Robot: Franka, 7 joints.
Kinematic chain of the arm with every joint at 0, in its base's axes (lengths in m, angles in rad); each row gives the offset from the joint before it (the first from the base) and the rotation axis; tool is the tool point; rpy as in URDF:
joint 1: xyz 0 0 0.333 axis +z
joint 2: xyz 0 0 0 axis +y
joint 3: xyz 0 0 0.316 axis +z
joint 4: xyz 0.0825 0 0 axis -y
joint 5: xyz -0.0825 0 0.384 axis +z
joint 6: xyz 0 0 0 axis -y
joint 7: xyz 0.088 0 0 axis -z
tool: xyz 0 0 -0.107 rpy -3.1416 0 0
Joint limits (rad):
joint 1: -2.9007..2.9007
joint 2: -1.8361..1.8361
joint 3: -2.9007..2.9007
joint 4: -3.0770..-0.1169
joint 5: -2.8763..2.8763
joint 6: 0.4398..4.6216
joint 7: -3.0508..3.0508
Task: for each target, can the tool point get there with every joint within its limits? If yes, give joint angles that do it. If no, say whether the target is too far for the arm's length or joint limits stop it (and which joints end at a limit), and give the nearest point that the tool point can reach.
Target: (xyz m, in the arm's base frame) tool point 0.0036 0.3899 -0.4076
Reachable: no: joint limits stop it (at a limit: joint 2) | nearest point 0.0035 0.3796 -0.3520 | short by 0.057 m
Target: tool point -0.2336 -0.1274 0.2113
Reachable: yes | joints 2.2889 0.0014 0.9929 -2.8279 -2.1338 3.3757 2.3254
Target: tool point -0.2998 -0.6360 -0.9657
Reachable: no: too far | nearest point -0.1993 -0.4228 -0.3278 | short by 0.680 m
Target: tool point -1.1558 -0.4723 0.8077
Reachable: no: too far | nearest point -0.7423 -0.3033 0.6379 | short by 0.478 m
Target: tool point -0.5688 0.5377 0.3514
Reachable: yes | joints -1.4298 -1.5408 -1.7110 -1.0120 1.0050 1.8316 -1.5763
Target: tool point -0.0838 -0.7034 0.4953
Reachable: yes | joints -0.6701 1.0466 -1.5267 -1.5885 -0.9506 2.6194 0.8903
